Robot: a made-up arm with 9 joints. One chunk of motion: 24 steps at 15 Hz.
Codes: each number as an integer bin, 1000 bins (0 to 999) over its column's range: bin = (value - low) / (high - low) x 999, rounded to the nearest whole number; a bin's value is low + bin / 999 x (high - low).
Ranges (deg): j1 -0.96..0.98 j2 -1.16..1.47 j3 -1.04..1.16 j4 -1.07..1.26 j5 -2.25..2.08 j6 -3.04..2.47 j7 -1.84..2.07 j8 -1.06..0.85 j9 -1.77..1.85
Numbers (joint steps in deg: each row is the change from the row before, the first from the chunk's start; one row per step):
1: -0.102 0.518 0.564 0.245 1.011 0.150 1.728 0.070 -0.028
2: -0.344 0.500 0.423 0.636 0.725 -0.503 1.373 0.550 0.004
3: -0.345 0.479 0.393 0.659 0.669 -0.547 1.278 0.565 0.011
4: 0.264 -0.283 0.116 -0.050 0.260 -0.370 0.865 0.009 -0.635
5: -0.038 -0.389 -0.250 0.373 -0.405 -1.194 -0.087 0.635 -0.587
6: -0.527 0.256 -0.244 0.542 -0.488 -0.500 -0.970 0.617 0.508
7: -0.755 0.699 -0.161 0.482 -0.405 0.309 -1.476 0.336 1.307
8: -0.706 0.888 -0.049 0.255 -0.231 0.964 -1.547 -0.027 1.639
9: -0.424 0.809 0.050 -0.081 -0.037 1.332 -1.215 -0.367 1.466
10: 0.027 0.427 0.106 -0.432 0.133 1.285 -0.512 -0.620 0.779
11: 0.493 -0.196 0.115 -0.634 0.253 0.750 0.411 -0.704 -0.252
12: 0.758 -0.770 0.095 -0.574 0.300 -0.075 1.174 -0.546 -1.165
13: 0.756 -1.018 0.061 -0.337 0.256 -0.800 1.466 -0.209 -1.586
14: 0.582 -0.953 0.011 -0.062 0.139 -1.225 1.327 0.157 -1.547
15: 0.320 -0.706 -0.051 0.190 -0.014 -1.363 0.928 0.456 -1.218
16: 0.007 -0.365 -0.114 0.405 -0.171 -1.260 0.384 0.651 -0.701
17: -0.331 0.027 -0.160 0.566 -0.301 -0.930 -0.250 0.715 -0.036
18: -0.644 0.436 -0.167 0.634 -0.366 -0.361 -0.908 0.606 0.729
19: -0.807 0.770 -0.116 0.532 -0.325 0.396 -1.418 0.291 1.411
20: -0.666 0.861 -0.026 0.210 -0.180 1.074 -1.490 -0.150 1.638
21: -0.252 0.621 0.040 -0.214 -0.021 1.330 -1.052 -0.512 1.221
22: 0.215 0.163 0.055 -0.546 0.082 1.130 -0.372 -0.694 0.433
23: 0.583 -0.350 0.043 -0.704 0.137 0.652 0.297 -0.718 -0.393
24: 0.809 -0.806 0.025 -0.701 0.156 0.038 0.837 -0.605 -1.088
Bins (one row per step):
1: 442 637 728 564 752 578 912 591 481
2: 317 631 664 731 686 460 821 842 490
3: 317 623 651 741 673 452 797 850 491
4: 630 333 525 437 579 484 691 559 313
5: 475 293 359 619 426 335 448 887 326
6: 223 538 361 691 407 461 222 877 629
7: 106 706 399 665 426 607 93 730 849
8: 131 778 450 568 466 726 75 540 941
9: 276 748 495 424 511 793 160 362 893
10: 508 603 520 274 550 784 339 230 703
11: 748 366 524 187 577 687 575 186 419
12: 885 148 515 213 588 538 770 269 167
13: 884 54 500 314 578 406 845 445 51
14: 794 79 477 432 551 329 809 637 62
15: 659 172 449 540 516 304 707 793 152
16: 498 302 420 632 480 323 568 895 295
17: 324 451 400 701 450 383 406 928 479
18: 163 606 396 731 435 486 238 871 690
19: 79 733 420 687 444 623 108 707 878
20: 151 768 460 549 478 746 89 476 940
21: 365 677 490 367 514 792 201 287 825
22: 605 503 497 225 538 756 375 191 608
23: 795 308 492 157 551 669 546 179 380
24: 911 134 484 158 555 558 684 238 188

